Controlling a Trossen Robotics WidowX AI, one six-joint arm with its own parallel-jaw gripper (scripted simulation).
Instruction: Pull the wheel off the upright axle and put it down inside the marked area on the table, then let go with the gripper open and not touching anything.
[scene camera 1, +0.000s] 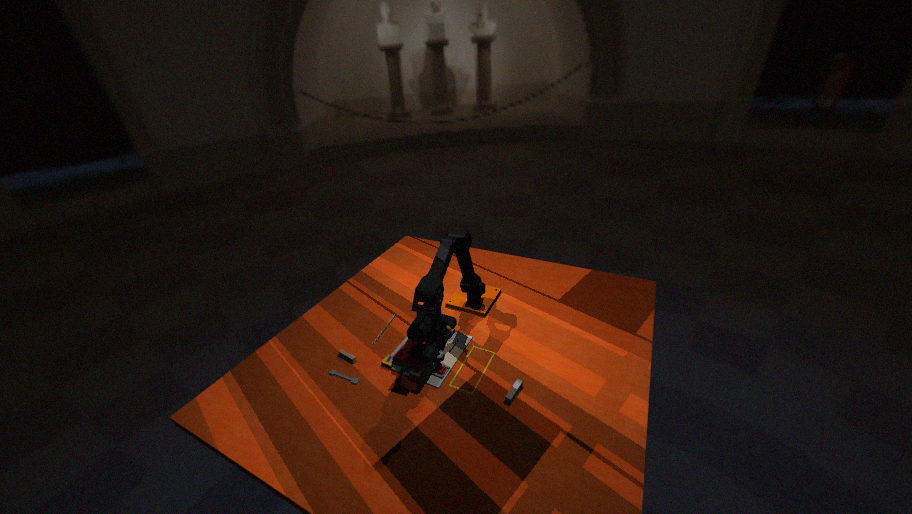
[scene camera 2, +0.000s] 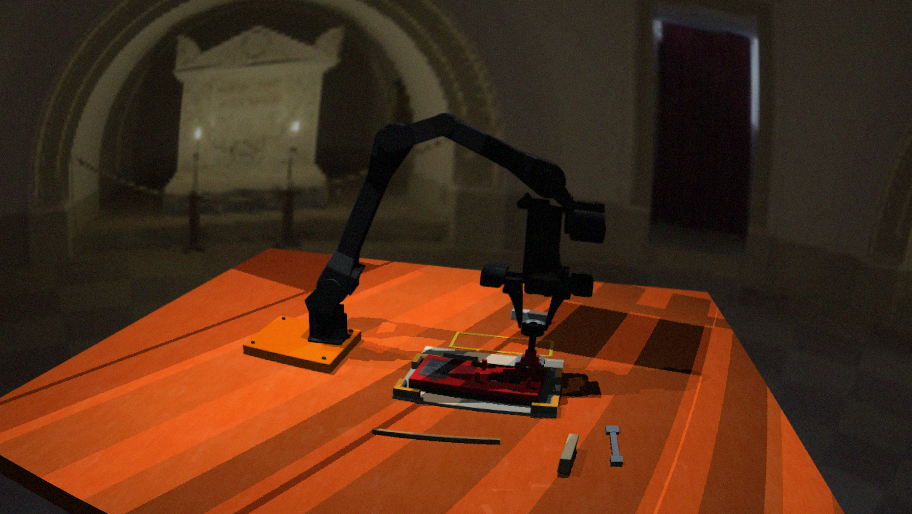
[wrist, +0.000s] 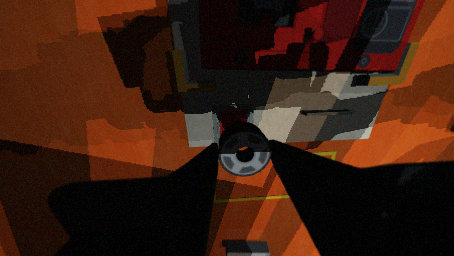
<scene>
My gripper shows in scene camera 1 (437, 356), in scene camera 2 and in the wrist view. One and the same spot on my gripper: (wrist: 336, 201) is (scene camera 2: 521, 296).
</scene>
